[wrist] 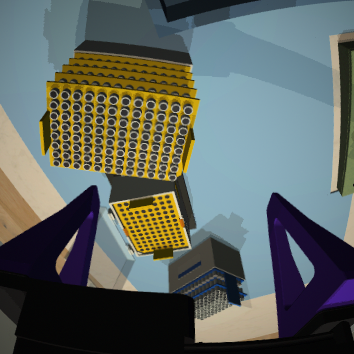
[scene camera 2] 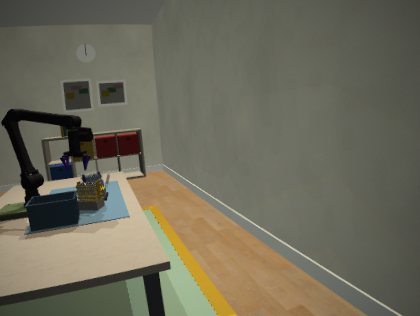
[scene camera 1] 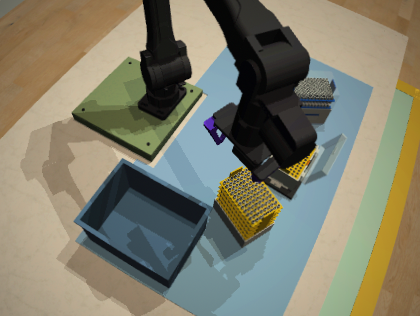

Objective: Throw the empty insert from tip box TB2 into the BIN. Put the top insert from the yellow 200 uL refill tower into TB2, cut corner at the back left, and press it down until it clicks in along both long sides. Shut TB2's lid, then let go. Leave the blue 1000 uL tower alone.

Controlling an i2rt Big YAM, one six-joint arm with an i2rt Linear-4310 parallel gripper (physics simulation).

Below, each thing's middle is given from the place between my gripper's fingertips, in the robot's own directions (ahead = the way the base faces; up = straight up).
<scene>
Right now my hand is 17 cm to the right of the clear lid [scene camera 1: 323, 160], 15 cm short of it and 10 cm above it. Round my hand: blue tip box [wrist: 212, 273] (37 cm to the left, 15 cm below, 6 cm ahead); blue bin [scene camera 1: 148, 223] (15 cm to the right, 15 cm below, 12 cm behind).
</scene>
